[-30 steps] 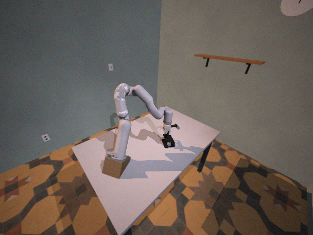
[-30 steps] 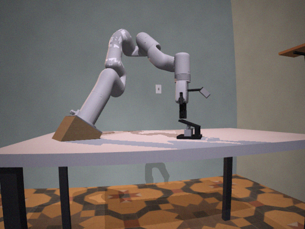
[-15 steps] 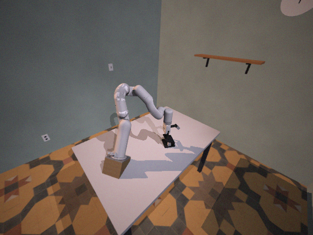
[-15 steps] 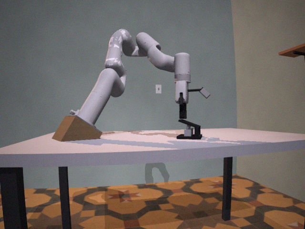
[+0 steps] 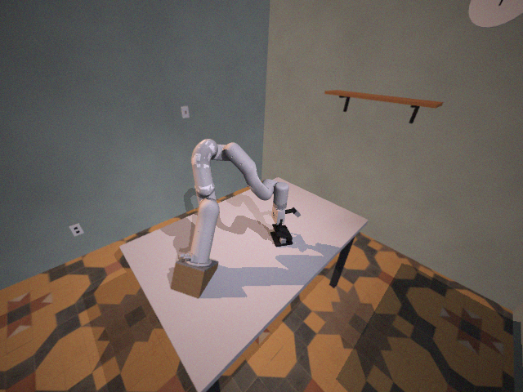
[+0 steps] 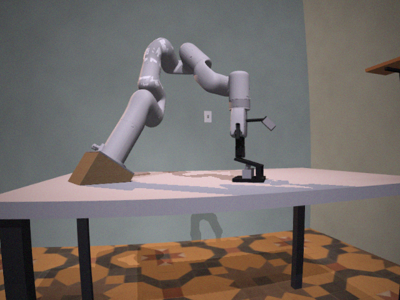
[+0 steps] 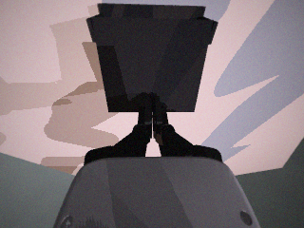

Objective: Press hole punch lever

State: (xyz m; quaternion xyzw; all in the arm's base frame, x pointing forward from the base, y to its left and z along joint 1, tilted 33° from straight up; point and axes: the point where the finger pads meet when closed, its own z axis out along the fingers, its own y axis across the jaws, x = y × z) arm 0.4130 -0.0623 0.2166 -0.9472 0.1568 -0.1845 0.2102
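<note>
Now: the hole punch lever 4 cm below my hand, 3 cm ahead of it and 1 cm to the right of it. Round my hand: black hole punch: 6 cm below, 4 cm ahead, 1 cm to the right.
</note>
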